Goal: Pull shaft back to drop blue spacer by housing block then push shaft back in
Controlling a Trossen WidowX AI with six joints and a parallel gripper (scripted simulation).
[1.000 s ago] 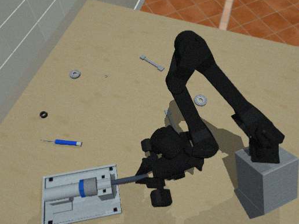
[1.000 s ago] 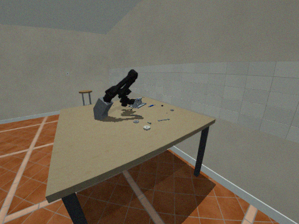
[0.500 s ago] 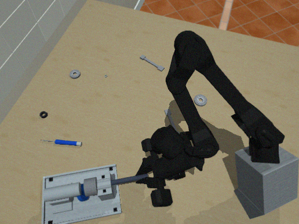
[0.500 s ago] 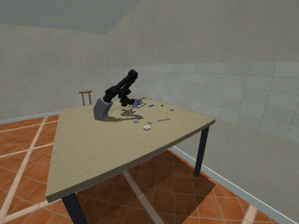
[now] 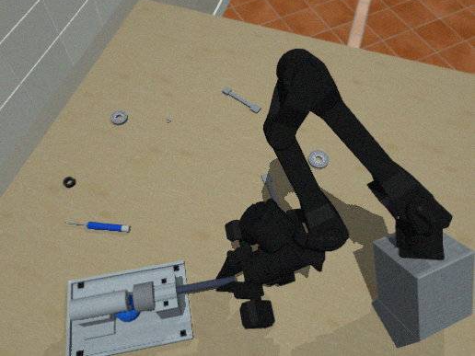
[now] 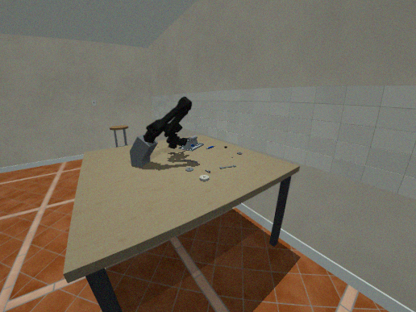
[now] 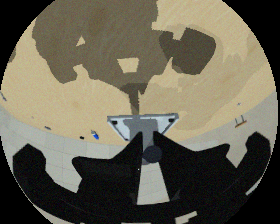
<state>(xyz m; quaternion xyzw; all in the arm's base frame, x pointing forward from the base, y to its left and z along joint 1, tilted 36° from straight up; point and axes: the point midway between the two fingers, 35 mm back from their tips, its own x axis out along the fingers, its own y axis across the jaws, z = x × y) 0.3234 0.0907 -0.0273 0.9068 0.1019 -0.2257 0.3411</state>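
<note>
My gripper is now 70 mm short of the dark shaft and 30 mm to the right of it. The rest, counted from my hand: grey spacer 140 mm ahead, 60 mm to the left; then blue spacer 180 mm ahead, 70 mm to the left, 70 mm below.
</note>
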